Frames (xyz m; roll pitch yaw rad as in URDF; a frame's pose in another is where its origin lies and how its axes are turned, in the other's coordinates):
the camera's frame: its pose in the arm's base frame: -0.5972 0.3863 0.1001 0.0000 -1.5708 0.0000
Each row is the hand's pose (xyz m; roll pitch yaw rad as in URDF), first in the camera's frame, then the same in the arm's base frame.
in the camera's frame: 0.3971 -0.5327 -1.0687 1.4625 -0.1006 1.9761
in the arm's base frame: 0.4715 -0.1464 0.4972 -0.0652 0.4031 1.6802
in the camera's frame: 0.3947 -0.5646 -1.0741 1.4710 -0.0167 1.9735
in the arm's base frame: 0.4769 -0.1783 0.4948 -0.0927 0.4026 1.5889
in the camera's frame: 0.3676 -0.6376 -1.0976 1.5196 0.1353 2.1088
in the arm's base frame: 0.5004 -0.2513 0.4677 -0.1315 0.5326 1.4136
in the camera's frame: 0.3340 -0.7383 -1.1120 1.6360 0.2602 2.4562
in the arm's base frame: 0.5148 -0.3520 0.4341 -0.2397 0.8452 1.1726
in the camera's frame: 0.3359 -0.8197 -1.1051 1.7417 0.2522 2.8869
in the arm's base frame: 0.5079 -0.4334 0.4360 -0.5933 1.2143 0.7741
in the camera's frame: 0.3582 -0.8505 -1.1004 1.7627 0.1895 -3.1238
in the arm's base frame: 0.5032 -0.4642 0.4583 -1.4731 1.3805 -0.0925
